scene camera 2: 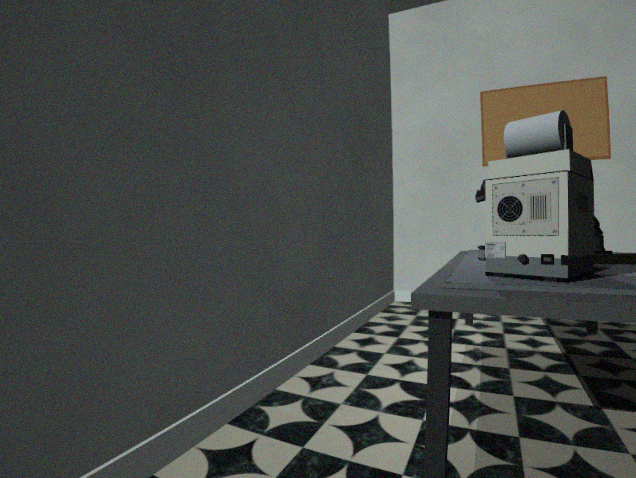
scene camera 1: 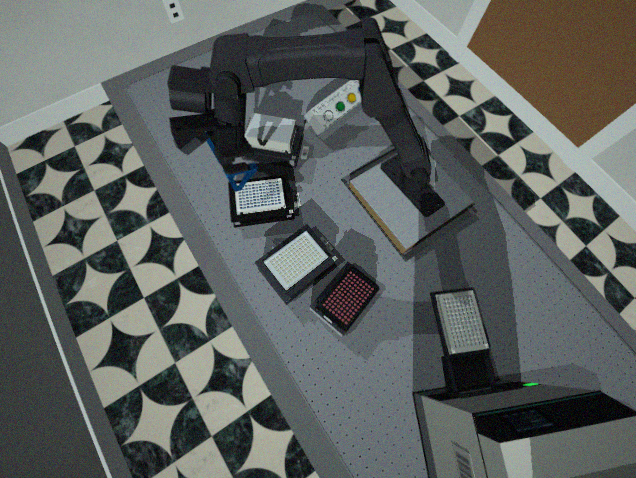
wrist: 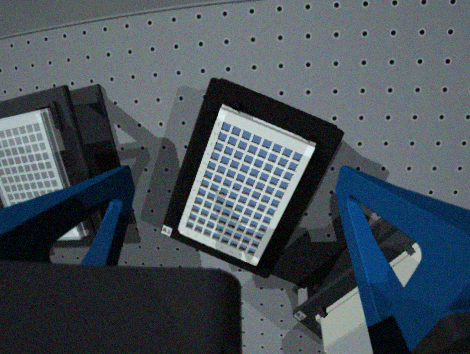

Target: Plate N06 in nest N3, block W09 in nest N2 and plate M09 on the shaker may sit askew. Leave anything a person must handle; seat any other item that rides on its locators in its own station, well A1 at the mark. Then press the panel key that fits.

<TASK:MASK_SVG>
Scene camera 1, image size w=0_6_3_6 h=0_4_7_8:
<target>my gripper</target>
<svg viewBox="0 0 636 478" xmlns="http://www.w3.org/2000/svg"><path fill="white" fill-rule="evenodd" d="M214 115L214 119L218 123L226 126L236 126L235 150L218 152L210 138L207 140L207 143L219 164L221 164L235 192L241 191L247 181L258 171L256 163L246 164L246 162L232 164L232 162L235 162L235 158L245 156L245 159L254 157L254 150L245 138L245 119L240 123L227 125L227 122L219 120ZM245 173L242 181L237 186L233 179L234 176Z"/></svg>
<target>well plate with bluish wells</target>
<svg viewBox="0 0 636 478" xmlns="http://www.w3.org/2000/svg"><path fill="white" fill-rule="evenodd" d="M281 178L247 182L241 191L235 192L237 215L240 215L240 213L248 214L281 208L285 209L286 204Z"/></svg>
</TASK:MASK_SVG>
